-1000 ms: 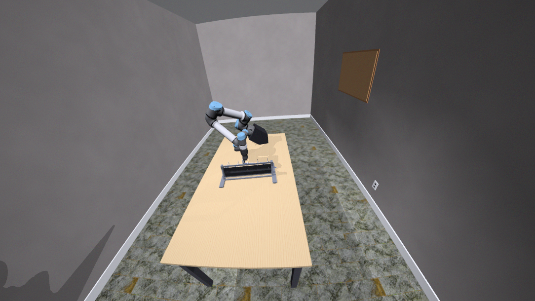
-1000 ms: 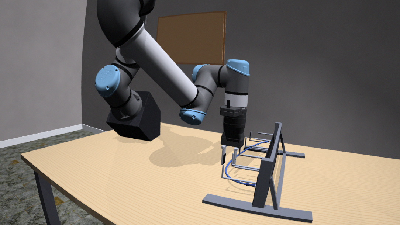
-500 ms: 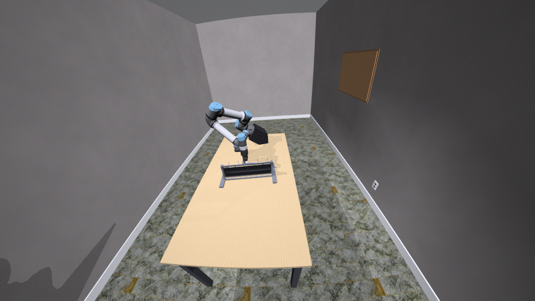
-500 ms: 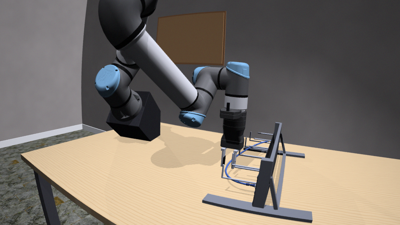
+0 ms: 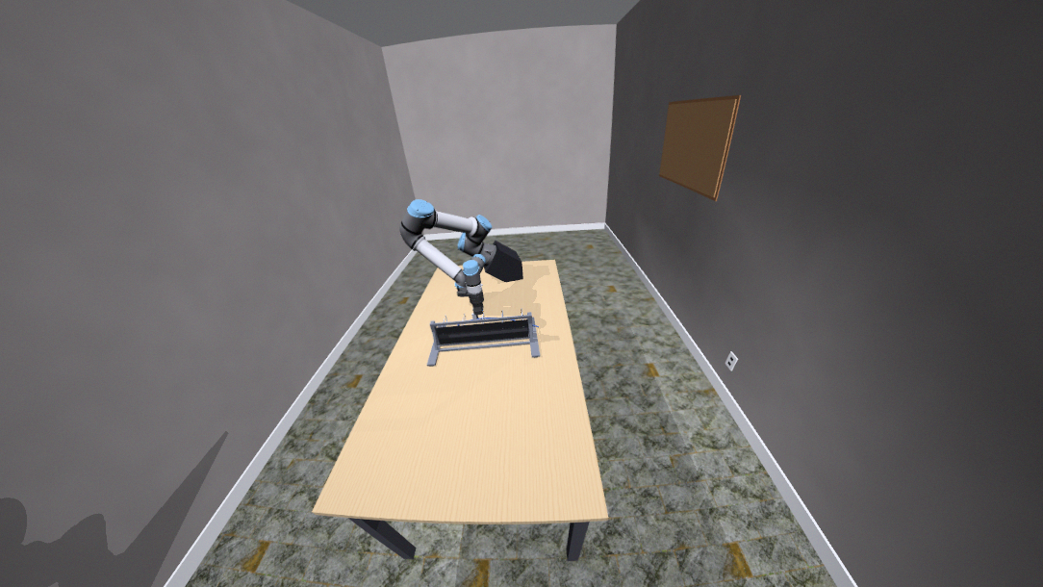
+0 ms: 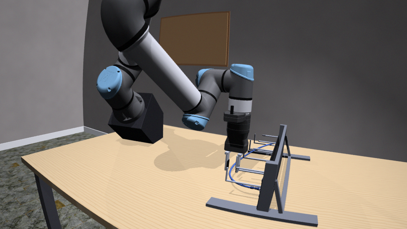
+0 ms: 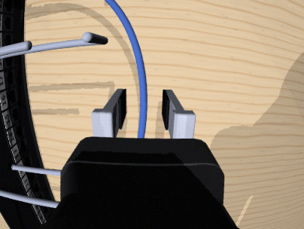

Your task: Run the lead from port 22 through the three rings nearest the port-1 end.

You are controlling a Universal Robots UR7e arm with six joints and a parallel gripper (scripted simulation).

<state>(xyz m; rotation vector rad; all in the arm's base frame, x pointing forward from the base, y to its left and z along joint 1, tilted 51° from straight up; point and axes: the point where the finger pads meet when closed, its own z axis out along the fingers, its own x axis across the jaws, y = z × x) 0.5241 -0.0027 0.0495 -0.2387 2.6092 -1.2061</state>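
The grey rack lies 140 mm ahead of my hand, 60 mm to the left of it and 30 mm above it.
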